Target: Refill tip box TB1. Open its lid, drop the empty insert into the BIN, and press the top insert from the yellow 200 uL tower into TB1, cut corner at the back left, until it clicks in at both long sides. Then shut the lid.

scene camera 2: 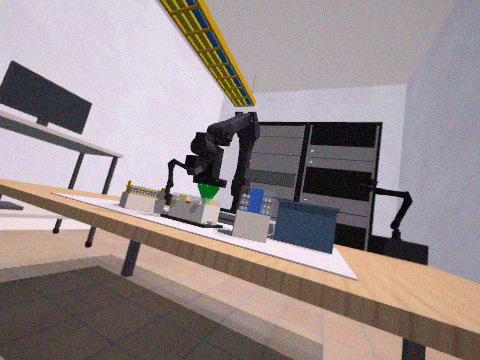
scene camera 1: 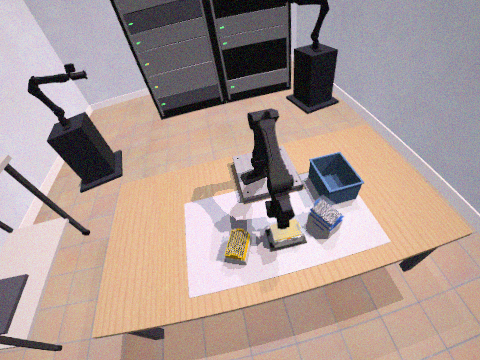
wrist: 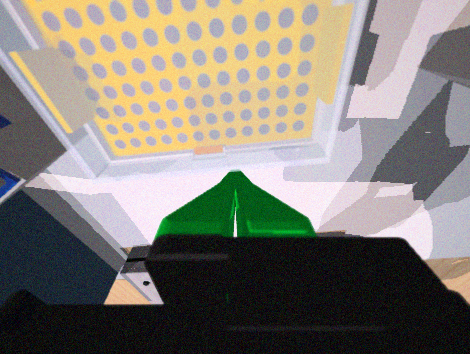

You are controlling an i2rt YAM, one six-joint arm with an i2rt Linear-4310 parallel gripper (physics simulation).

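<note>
Tip box TB1 (scene camera 1: 289, 240) (scene camera 2: 187, 210) (wrist: 95, 167) stands in a dark holder mid-mat. Its yellow perforated insert (scene camera 1: 286, 230) (wrist: 196, 80) shows through a hazy clear lid that looks shut. My gripper (scene camera 2: 206, 201) (wrist: 235, 177) is shut and empty, its green fingertips pointing down close to the box's top at the arm-side edge; contact cannot be told. In scene camera 1 the wrist hides the fingertips. The yellow 200 uL tower (scene camera 1: 237, 245) (scene camera 2: 140, 201) stands left of TB1. The blue bin (scene camera 1: 350, 192) (scene camera 2: 306, 227) (wrist: 45, 250) stands at the mat's right back.
A tower with a blue insert (scene camera 1: 326, 215) (scene camera 2: 251, 227) stands between TB1 and the bin. The arm's grey base plate (scene camera 1: 242, 187) lies behind the white mat (scene camera 1: 205, 275). The wooden table (scene camera 1: 145, 250) extends around them.
</note>
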